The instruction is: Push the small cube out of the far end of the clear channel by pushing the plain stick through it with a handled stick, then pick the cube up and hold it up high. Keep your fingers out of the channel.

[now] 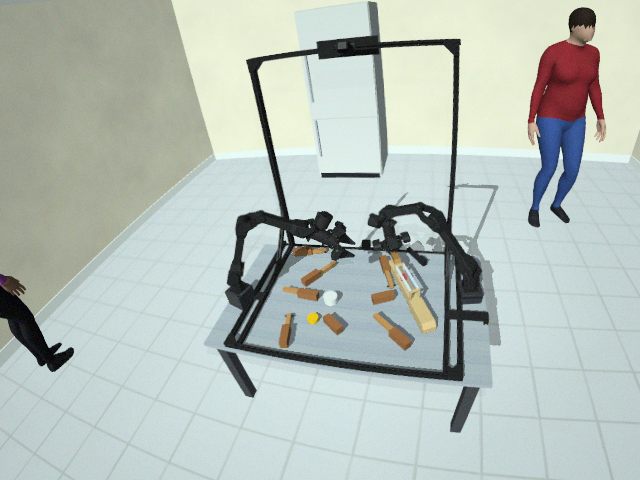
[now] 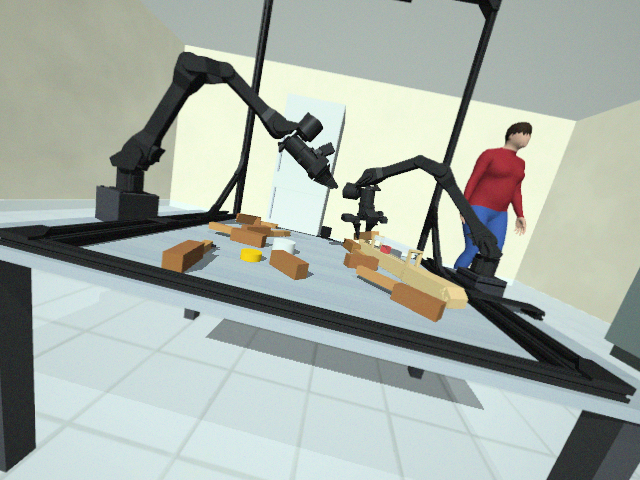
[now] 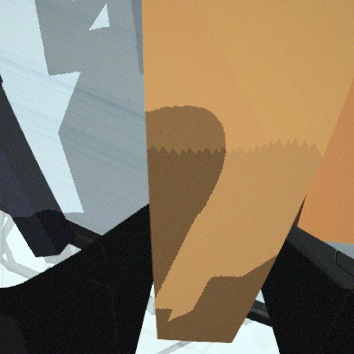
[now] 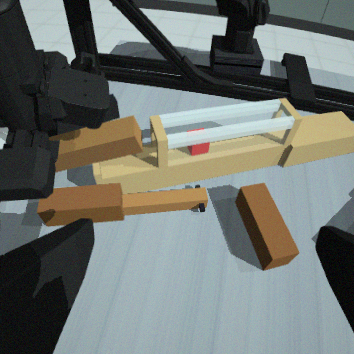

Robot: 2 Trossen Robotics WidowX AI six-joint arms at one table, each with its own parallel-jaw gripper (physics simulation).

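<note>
The channel (image 1: pixel 422 313) (image 2: pixel 433 281) (image 4: pixel 225 165) is a pale wooden base with clear bars between two end frames. The small red cube (image 1: pixel 405 275) (image 2: pixel 385 249) (image 4: pixel 199 145) sits inside it, between the frames. My left gripper (image 1: pixel 394 250) (image 2: pixel 362 234) (image 3: pixel 205 216) is shut on a brown wooden handle (image 3: pixel 225 75) (image 4: pixel 100 142), just outside one end frame and roughly in line with the channel. A small grey piece shows between handle and frame; I cannot tell its tip. The plain stick is not clearly seen. My right gripper (image 1: pixel 353 248) (image 2: pixel 335 186) (image 4: pixel 207 234) is open and empty above the table.
A stick with a black forked tip (image 4: pixel 165 200) lies along the channel's side, beside a brown block (image 1: pixel 383 296) (image 4: pixel 267 227). Another handled stick (image 1: pixel 398 336) (image 2: pixel 418 300) lies near the front. A white cylinder (image 1: pixel 330 298), a yellow disc (image 1: pixel 312 318) and several brown-handled tools lie farther left.
</note>
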